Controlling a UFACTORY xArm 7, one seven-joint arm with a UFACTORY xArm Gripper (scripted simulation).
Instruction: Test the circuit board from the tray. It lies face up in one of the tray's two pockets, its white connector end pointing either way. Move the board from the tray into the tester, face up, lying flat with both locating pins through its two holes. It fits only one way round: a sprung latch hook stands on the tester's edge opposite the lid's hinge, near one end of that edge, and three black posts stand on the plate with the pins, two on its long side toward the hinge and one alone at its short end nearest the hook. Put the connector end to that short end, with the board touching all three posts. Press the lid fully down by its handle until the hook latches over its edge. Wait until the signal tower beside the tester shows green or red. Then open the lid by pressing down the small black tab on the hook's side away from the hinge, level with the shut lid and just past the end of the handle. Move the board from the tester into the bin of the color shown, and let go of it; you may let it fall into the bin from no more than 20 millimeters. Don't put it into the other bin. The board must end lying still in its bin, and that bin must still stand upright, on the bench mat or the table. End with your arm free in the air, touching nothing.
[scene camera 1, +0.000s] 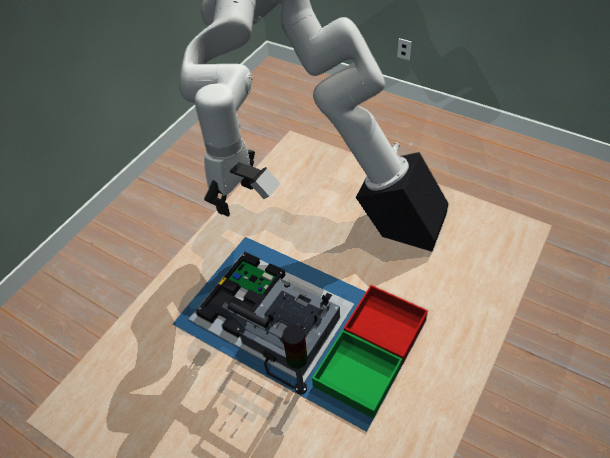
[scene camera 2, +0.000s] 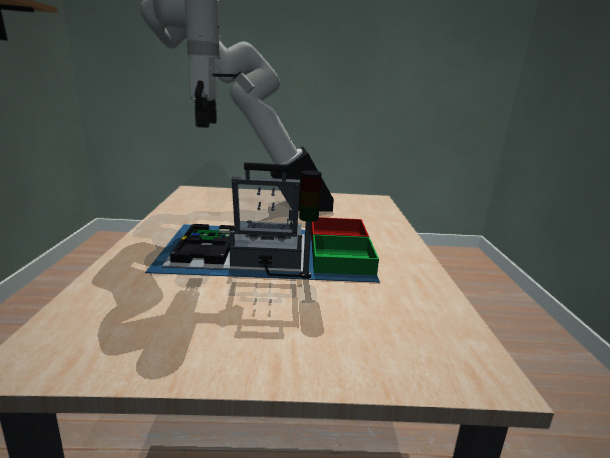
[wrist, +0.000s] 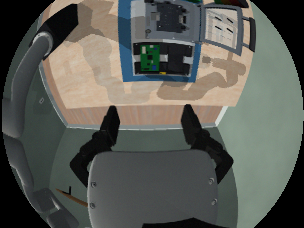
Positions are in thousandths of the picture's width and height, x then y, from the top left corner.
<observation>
My gripper (scene camera 1: 386, 438) is 1.28 m from the lens. A red bin (scene camera 1: 624, 693): 1.45 m from the lens. A green bin (scene camera 1: 588, 809): 1.38 m from the lens. A green circuit board (scene camera 1: 407, 604): 1.52 m from the lens.
</observation>
